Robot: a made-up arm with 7 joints.
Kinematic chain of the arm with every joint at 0, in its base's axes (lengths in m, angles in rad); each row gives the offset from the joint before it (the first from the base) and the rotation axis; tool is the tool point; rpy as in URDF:
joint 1: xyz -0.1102 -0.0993 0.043 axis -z
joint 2: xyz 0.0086 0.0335 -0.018 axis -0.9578 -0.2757 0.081
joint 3: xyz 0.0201 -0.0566 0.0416 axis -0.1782 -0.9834 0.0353
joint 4: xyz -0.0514 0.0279 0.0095 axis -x
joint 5: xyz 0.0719 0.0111 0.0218 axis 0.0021 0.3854 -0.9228
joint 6: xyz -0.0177 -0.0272 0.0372 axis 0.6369 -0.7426 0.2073
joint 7: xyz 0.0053 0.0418 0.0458 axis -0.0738 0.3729 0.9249
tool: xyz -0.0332 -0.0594 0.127 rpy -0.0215 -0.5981 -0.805
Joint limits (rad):
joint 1: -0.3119..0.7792
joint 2: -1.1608..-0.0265
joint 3: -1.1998..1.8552
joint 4: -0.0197..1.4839
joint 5: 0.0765..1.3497
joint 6: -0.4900..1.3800
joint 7: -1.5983..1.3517
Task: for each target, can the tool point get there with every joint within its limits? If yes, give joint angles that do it. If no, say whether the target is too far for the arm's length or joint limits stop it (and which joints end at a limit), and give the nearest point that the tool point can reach.
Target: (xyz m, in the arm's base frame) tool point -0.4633 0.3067 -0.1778
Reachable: no: too far | nearest point -0.2503 0.0826 -0.0409 | short by 0.338 m
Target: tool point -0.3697 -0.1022 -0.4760
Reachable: no: too far | nearest point -0.2269 -0.1006 -0.1423 | short by 0.363 m
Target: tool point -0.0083 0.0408 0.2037
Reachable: yes | joints -0.1009 -0.8147 -0.4891 1.1148 0.9200 -0.0566 -1.0555
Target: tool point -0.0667 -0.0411 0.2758
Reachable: yes | joints 0.2844 -0.4330 0.0558 0.4607 0.3823 -0.2148 -0.9107
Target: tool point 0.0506 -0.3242 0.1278
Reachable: yes | joints 0.6701 -0.3545 -0.8119 0.2476 0.7191 0.1911 1.0295
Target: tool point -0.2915 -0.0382 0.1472
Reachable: yes | joints 0.3752 -0.7592 1.1802 0.3506 0.7794 0.8903 0.9355
